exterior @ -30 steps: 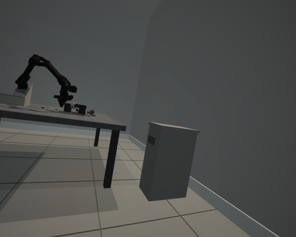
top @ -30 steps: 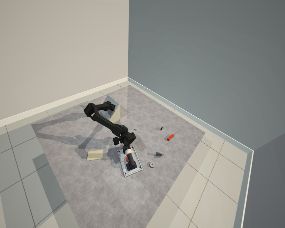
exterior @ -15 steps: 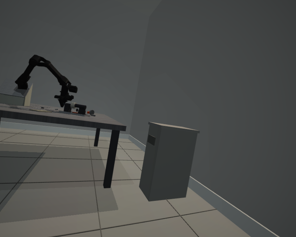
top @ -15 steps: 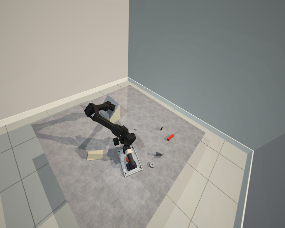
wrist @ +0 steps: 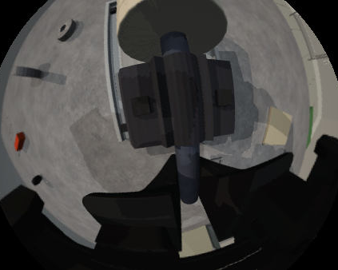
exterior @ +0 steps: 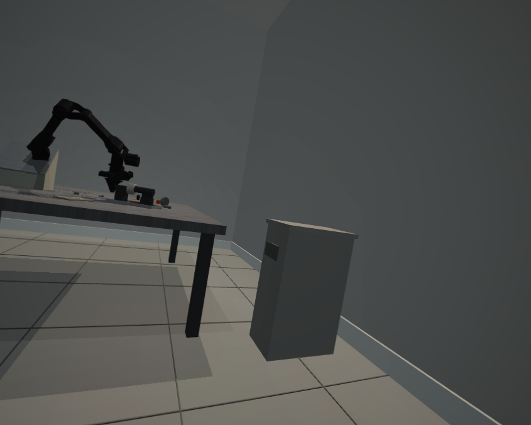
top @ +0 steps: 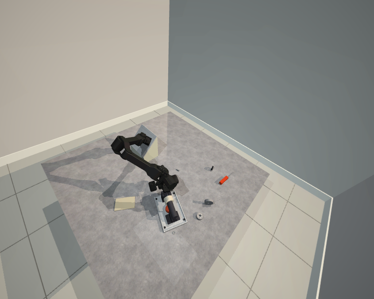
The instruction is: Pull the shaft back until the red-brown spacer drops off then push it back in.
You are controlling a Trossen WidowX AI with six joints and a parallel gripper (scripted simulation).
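My gripper tip is 6 cm short of the dark shaft, 3 cm to the left of it and 4 cm below it. From my gripper tip the other things lie so: black piece: 16 cm ahead, 42 cm to the left, 3 cm below; beige card: 13 cm behind, 22 cm to the right, 4 cm below; red-brown spacer: 11 cm ahead, 6 cm to the right, 3 cm below.
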